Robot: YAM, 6 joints.
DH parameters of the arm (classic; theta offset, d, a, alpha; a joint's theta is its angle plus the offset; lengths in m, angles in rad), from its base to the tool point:
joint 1: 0 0.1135 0.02 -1.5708
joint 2: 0 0 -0.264 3.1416
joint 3: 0.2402 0 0.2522 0
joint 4: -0.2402 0 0.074 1.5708
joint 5: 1.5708 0 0 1.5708
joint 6: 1.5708 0.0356 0 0
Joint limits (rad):
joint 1: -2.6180..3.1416
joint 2: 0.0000..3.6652
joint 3: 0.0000..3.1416
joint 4: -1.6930..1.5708
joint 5: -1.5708..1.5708
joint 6: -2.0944..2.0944
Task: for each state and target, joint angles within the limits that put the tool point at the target. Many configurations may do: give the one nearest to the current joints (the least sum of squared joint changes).
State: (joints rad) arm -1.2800 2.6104 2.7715 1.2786 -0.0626 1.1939
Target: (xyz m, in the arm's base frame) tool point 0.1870 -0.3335 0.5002
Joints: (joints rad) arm -1.0710 1.9634 1.8586 1.5708 -0.1211 1.1939
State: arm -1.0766 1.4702 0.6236 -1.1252 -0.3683 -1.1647
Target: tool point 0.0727 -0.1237 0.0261
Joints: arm -1.1172 2.0626 0.5423 -0.8058 -0.3184 -1.1647
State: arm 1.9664 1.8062 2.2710 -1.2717 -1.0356 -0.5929
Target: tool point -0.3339 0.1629 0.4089
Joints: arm 2.6041 1.8938 2.1665 -1.3082 -1.0573 -0.5929
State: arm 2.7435 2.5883 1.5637 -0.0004 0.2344 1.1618
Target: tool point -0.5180 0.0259 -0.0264
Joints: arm 3.1053 2.7101 1.7512 0.0743 0.2009 1.1618
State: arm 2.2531 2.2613 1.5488 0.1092 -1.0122 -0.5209
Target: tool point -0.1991 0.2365 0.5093
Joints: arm 2.1685 1.4656 1.6580 0.1164 -1.0865 -0.5209
